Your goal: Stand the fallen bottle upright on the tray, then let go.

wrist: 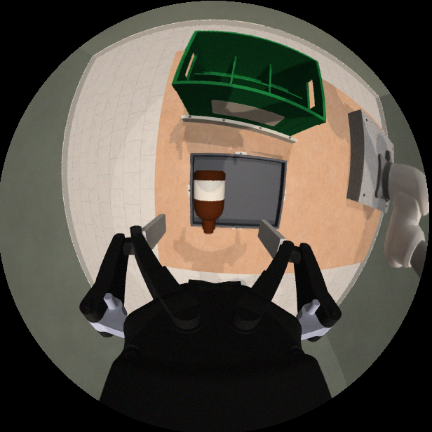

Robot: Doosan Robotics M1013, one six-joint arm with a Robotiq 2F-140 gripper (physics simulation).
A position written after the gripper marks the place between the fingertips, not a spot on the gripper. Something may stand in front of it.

In view: the gripper [212, 225], a green crate [236, 76], a grey tray [254, 187], a brown bottle [208, 184] and a pale strip [194, 118].
